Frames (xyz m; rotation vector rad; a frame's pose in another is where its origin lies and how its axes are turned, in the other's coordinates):
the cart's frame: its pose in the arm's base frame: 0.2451 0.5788 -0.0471 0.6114 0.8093 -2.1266
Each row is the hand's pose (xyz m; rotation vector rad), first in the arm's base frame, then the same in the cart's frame.
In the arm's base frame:
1: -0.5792 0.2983 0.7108 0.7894 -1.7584 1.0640
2: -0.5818 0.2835 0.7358 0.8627 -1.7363 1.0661
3: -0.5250 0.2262 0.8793 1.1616 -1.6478 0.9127
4: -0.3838 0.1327 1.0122 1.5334 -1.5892 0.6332
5: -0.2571 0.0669 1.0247 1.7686 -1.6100 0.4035
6: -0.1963 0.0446 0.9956 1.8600 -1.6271 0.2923
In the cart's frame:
1: 0.1373 -0.7718 0.8474 -1.2283 0.1210 -2.1254
2: 0.1300 -0.7750 0.8755 -1.2426 0.0438 -2.1408
3: 0.0320 -0.7507 1.0055 -1.4007 -0.2274 -2.2586
4: -0.0916 -0.6378 1.1408 -1.7110 -0.5784 -2.3032
5: -0.1427 -0.5087 1.1764 -1.9934 -0.7947 -2.2133
6: -0.1491 -0.4393 1.1628 2.1168 0.8722 2.1420

